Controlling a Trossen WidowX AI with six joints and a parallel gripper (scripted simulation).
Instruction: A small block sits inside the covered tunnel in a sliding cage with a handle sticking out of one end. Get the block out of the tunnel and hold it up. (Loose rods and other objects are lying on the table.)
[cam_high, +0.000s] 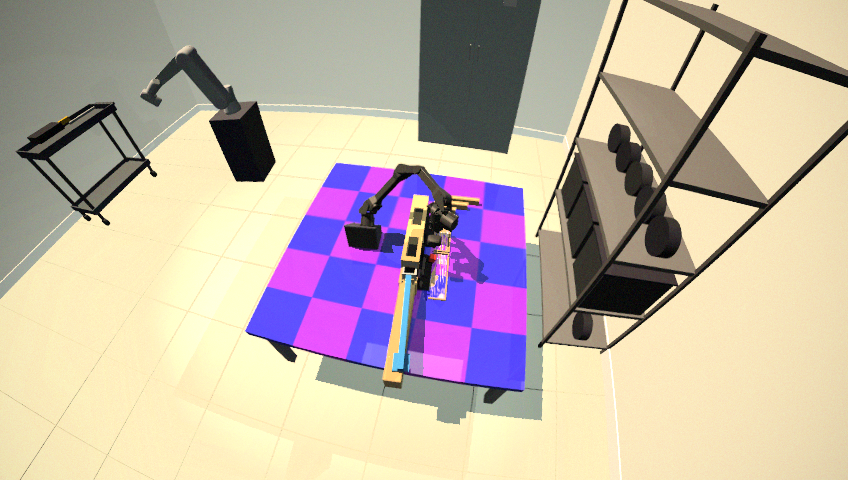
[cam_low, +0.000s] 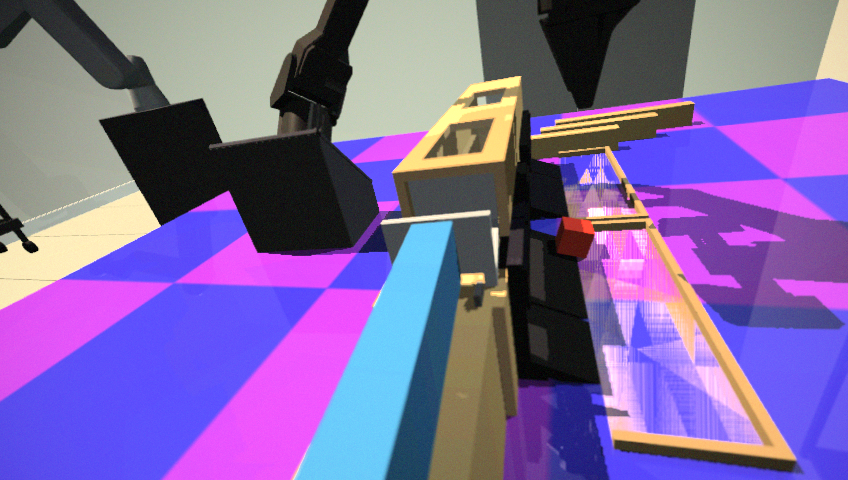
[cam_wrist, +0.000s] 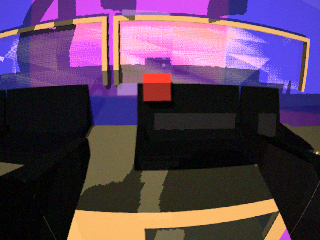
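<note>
Right now my gripper tip is 15 cm above the small red block. The rest, counted from my gripper tip: tan tunnel 8 cm behind, 14 cm to the right, 10 cm below.
</note>
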